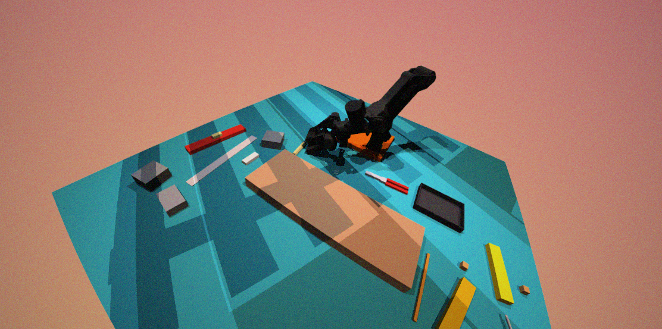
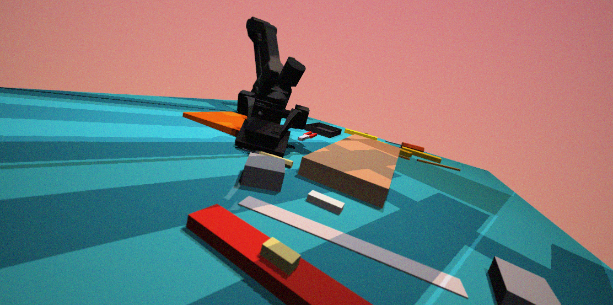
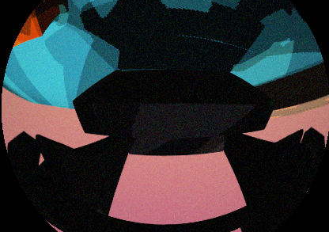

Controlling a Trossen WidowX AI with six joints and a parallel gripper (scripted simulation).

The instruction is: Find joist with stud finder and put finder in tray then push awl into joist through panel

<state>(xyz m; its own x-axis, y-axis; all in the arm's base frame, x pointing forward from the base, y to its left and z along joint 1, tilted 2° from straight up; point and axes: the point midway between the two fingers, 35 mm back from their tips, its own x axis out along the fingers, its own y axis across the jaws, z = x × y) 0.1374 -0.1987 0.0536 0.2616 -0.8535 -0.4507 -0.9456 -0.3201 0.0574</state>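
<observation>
Now: the stud finder 10 mm to the left of my gripper tip, 10 mm below it and 10 mm ahead of it. Also, from my gripper tip: white block (210 mm ahead, 130 mm to the right, 60 mm below); green light (30 mm ahead); awl (60 mm below, 30 mm to the right, 20 mm ahead).
</observation>
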